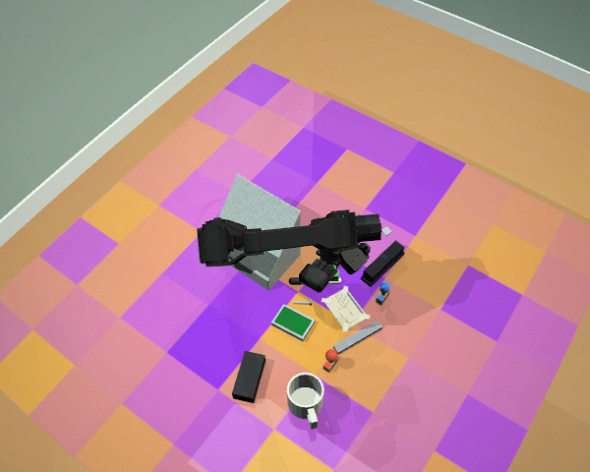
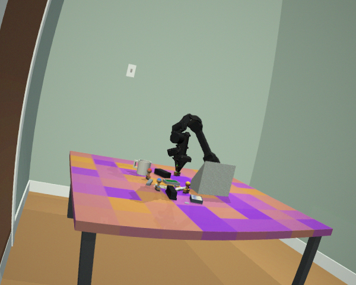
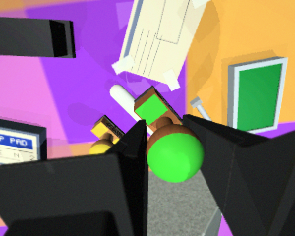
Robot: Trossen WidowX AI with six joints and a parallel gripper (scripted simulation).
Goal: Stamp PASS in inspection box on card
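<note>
Right now my gripper tip is 40 mm past the green ink pad, 120 mm to the left of it and 100 mm above it. The rest, counted from my gripper tip: green-knobbed stamp (right at my gripper tip); then white marker (60 mm behind, 90 mm below); then yellow-knobbed stamp (40 mm behind, 70 mm to the left, 80 mm below).
</note>
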